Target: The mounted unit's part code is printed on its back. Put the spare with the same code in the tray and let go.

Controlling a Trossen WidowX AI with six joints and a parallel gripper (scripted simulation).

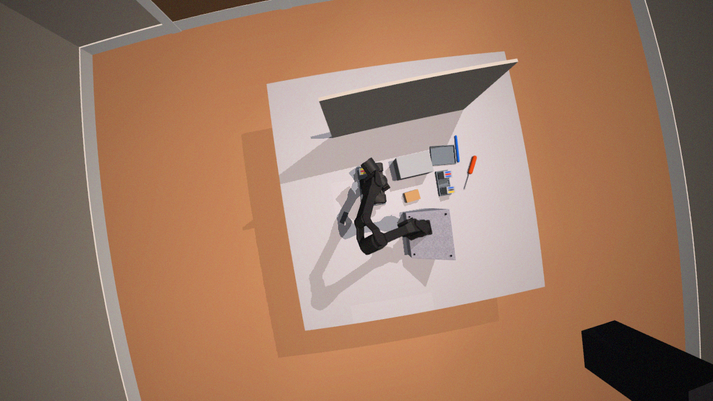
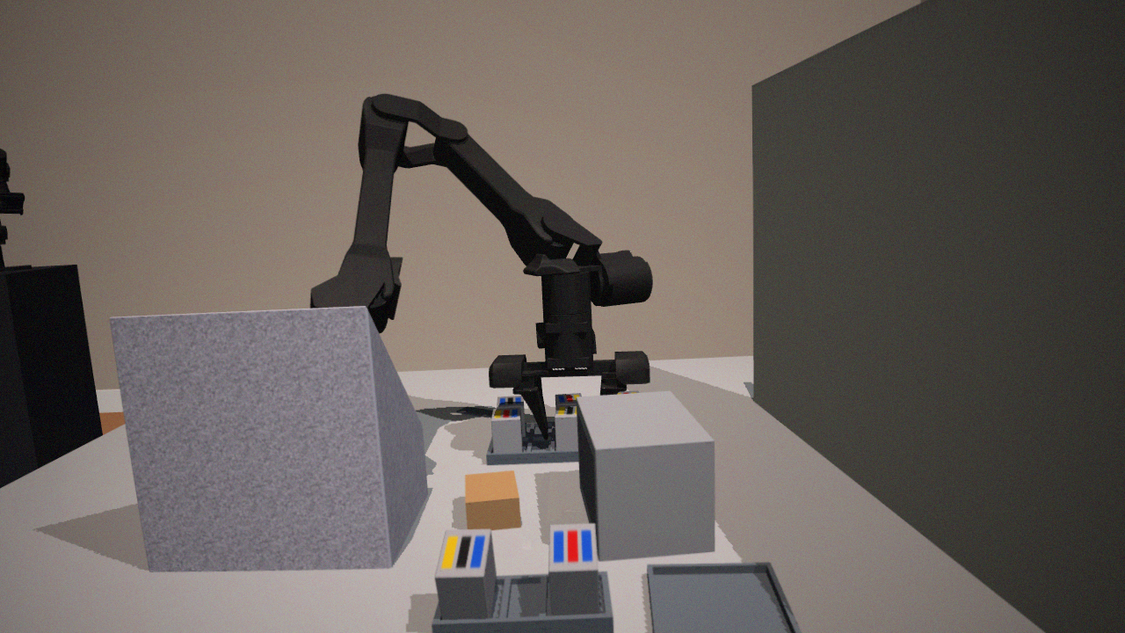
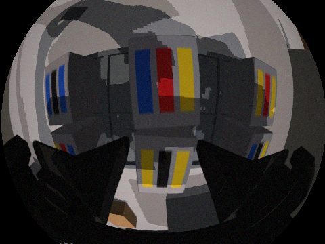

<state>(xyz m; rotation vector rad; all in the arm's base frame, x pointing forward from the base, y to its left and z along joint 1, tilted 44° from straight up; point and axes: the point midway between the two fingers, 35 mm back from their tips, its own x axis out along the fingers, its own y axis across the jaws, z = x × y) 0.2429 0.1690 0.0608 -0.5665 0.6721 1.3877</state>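
Right now my gripper tip is 8 cm short of the tray, 37 cm to the left of it and 1 cm above it. From my gripper tip the other things lie so: orange box 9 cm behind, 16 cm to the right; then dark flat piece 13 cm behind, 19 cm to the left, 2 cm below; then mounted unit 5 cm ahead, 18 cm to the right, 3 cm above.
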